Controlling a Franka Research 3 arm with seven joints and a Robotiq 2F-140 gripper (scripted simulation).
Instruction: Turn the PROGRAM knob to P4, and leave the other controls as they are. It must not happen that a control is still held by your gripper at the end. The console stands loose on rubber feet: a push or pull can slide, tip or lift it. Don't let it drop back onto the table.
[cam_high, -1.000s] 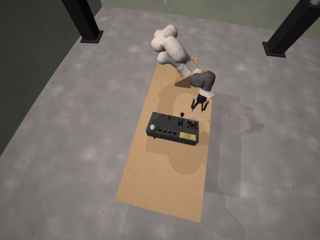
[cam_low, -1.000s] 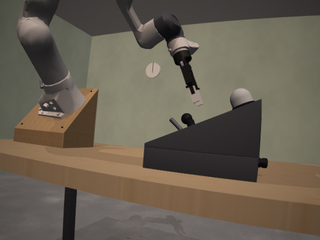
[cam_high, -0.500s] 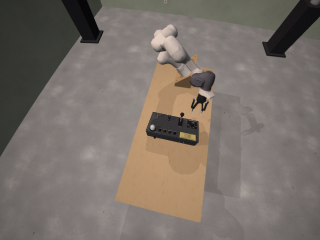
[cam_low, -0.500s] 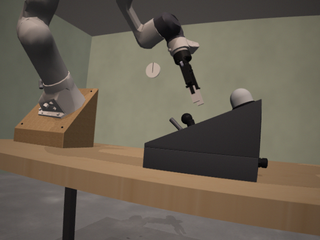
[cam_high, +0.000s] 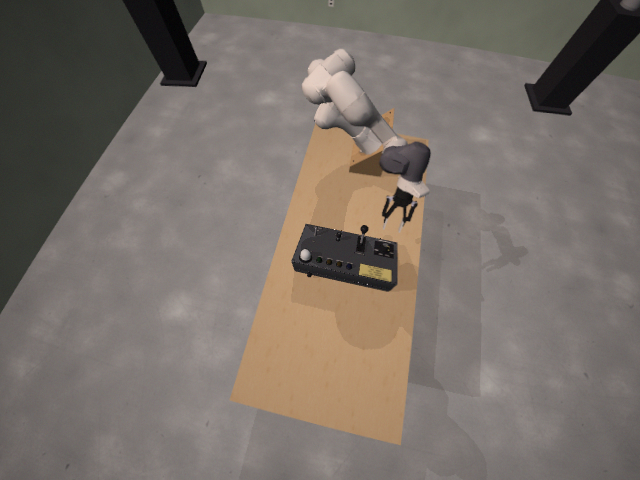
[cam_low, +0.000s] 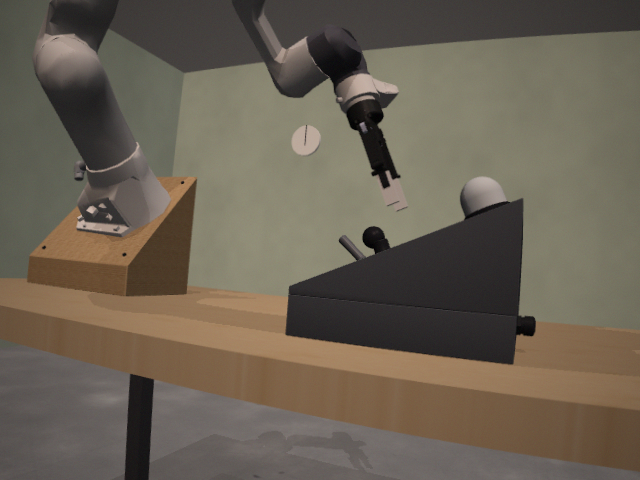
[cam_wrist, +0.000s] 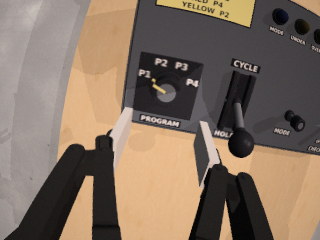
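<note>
The black ball lever is 2 cm ahead of my hand, 12 cm to the right of it and 13 cm below it. Also, from my hand: dark sloped console: 7 cm ahead, 18 cm to the right, 16 cm below; mode button: 3 cm ahead, 24 cm to the right, 13 cm below; check toggle: 1 cm ahead, 36 cm to the right, 14 cm below.
</note>
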